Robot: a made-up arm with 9 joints. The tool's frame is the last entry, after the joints.
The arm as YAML. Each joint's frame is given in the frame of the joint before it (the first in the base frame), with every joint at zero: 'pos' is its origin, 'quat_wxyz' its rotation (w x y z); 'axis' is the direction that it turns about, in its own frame. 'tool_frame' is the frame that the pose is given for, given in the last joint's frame.
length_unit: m
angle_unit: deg
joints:
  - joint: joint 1
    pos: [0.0, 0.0, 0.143]
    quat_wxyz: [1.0, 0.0, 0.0, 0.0]
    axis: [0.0, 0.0, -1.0]
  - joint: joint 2
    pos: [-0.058, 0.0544, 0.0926]
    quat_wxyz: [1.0, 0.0, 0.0, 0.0]
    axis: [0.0, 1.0, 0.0]
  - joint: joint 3
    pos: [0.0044, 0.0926, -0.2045]
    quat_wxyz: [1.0, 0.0, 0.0, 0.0]
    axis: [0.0, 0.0, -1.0]
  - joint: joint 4
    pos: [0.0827, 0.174, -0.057]
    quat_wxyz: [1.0, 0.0, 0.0, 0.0]
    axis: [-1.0, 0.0, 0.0]
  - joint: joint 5
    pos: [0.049, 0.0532, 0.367]
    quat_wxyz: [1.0, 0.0, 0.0, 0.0]
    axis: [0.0, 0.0, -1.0]
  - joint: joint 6
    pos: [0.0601, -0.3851, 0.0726]
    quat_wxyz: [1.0, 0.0, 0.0, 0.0]
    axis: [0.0, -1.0, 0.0]
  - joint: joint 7
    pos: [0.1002, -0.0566, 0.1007]
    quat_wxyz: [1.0, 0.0, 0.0, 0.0]
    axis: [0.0, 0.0, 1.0]
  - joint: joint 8
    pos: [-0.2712, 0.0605, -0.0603]
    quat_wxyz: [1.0, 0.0, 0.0, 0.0]
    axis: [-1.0, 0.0, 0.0]
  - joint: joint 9
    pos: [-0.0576, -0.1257, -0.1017]
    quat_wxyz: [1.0, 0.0, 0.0, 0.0]
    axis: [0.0, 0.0, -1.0]
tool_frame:
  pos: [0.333, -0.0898, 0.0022]
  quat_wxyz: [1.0, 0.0, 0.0, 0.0]
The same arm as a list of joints. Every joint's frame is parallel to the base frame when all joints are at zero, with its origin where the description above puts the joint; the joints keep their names.
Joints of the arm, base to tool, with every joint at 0 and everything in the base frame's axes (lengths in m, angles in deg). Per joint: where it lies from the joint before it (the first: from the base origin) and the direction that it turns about. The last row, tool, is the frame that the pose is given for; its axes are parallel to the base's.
joint 1: offset 0 0 0.143 axis -z
joint 2: offset -0.058 0.0544 0.0926 axis +y
joint 3: offset 0.0044 0.0926 -0.2045 axis -z
joint 4: offset 0.0827 0.174 -0.057 axis -x
joint 5: offset 0.049 0.0532 0.367 axis -z
joint 6: offset 0.0601 -0.3851 0.0726 axis -y
joint 7: offset 0.1002 -0.0566 0.1007 axis +z
joint 8: offset -0.2712 0.0605 -0.0603 axis -x
joint 9: offset -0.0576 -0.1257 -0.1017 axis -z
tool: offset 0.333 -0.0898 0.0022

